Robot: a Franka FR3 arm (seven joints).
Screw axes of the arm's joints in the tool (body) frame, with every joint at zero. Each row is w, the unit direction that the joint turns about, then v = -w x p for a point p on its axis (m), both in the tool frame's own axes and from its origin. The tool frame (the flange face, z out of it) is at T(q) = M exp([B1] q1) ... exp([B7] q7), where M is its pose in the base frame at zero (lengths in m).
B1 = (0, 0, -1, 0.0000, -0.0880, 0.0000)
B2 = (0, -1, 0, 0.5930, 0.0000, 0.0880)
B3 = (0, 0, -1, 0.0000, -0.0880, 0.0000)
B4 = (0, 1, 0, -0.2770, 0.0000, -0.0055)
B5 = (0, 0, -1, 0.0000, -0.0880, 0.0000)
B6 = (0, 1, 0, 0.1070, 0.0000, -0.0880)
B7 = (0, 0, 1, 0.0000, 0.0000, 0.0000)
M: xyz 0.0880 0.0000 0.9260 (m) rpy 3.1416 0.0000 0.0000 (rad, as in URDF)
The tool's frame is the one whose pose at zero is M.
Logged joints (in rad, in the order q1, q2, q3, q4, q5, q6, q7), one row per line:
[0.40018, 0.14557, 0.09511, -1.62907, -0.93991, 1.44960, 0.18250]
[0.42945, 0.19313, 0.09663, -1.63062, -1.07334, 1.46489, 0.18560]
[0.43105, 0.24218, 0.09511, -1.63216, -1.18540, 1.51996, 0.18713]
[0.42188, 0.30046, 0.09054, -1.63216, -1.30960, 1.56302, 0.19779]
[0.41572, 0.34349, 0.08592, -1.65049, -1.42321, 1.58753, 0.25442]
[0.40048, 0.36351, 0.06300, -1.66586, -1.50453, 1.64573, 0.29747]
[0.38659, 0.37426, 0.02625, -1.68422, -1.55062, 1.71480, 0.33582]
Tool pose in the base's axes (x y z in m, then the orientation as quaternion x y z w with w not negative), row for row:
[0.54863, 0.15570, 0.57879, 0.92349, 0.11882, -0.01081, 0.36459]
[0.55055, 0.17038, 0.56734, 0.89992, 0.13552, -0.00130, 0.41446]
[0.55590, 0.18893, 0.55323, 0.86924, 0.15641, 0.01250, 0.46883]
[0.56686, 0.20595, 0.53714, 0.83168, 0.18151, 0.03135, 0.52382]
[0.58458, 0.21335, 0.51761, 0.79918, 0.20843, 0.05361, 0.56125]
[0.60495, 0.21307, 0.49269, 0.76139, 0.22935, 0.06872, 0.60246]
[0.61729, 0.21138, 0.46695, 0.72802, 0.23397, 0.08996, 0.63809]
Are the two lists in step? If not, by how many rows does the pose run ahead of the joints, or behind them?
The pose runs 2 rows behind the joints: the pose in row i belongs to the joints in row i - 2.
